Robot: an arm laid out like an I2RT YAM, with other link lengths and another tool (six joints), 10 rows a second.
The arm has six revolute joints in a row. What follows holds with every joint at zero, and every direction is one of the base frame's. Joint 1 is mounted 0.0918 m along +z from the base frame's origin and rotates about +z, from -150 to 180 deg. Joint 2 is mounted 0.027 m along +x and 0.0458 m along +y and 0.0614 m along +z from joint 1 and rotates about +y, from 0 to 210 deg. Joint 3 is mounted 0.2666 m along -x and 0.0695 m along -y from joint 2 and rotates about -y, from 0 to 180 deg. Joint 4 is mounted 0.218 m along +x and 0.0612 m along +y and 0.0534 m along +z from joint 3 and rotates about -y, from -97 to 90 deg. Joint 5 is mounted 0.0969 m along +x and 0.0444 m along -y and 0.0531 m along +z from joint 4 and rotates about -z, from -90 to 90 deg. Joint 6 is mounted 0.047 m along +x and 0.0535 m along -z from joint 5 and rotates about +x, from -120 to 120 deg. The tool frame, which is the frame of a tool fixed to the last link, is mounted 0.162 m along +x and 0.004 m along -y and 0.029 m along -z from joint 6; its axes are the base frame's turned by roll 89.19, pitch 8.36 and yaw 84.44 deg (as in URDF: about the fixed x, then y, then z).
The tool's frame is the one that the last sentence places.
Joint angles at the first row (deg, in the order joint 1, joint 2, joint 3, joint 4, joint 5, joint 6):
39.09, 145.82, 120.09, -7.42, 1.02, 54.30
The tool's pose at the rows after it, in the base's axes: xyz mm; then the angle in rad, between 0 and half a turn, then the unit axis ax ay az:
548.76, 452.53, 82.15, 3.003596, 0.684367, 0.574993, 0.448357
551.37, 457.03, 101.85, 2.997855, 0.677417, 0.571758, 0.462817
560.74, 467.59, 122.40, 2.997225, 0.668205, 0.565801, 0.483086
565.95, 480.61, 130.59, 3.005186, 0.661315, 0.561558, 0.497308
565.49, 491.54, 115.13, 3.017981, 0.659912, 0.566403, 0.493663
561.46, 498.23, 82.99, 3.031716, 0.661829, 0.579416, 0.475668
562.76, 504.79, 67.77, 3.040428, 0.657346, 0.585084, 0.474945
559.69, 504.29, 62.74, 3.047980, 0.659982, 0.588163, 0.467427
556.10, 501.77, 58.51, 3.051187, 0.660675, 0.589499, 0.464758
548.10, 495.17, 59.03, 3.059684, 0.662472, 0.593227, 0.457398
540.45, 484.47, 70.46, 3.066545, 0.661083, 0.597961, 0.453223
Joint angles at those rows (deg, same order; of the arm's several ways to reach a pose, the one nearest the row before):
39.09, 144.38, 119.26, -7.38, 2.46, 53.93
39.33, 143.50, 120.57, -7.70, 2.74, 53.60
39.51, 145.12, 126.04, -8.93, 2.72, 53.41
39.99, 147.68, 131.04, -9.54, 2.61, 53.67
40.53, 151.13, 134.68, -10.24, 2.22, 53.91
40.91, 155.22, 137.67, -11.55, 1.43, 53.80
41.01, 158.50, 140.79, -11.53, 0.67, 53.43
41.04, 158.69, 141.01, -12.53, 0.32, 53.65
41.01, 157.27, 137.32, -10.61, 0.12, 53.69
40.86, 154.08, 131.83, -9.28, -0.49, 53.74
40.34, 149.56, 126.08, -8.62, -1.52, 53.23

